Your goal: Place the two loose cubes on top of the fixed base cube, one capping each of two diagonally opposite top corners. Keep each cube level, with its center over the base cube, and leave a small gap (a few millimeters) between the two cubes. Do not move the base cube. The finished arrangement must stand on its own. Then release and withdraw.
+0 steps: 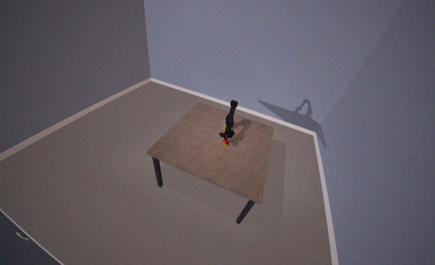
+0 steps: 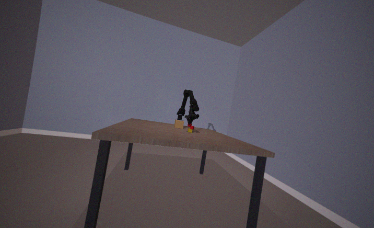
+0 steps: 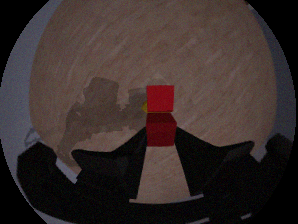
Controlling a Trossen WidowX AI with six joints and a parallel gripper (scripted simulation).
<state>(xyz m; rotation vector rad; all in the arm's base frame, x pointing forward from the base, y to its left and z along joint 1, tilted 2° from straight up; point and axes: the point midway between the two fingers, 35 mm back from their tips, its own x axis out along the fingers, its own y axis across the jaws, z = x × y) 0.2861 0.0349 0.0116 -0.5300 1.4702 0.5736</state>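
Now: the yellow cube 6 cm below my gripper tip, 1 cm to the left of it and 1 cm ahead of it. The rest, counted from my gripper tip: red cube: right at my gripper tip.
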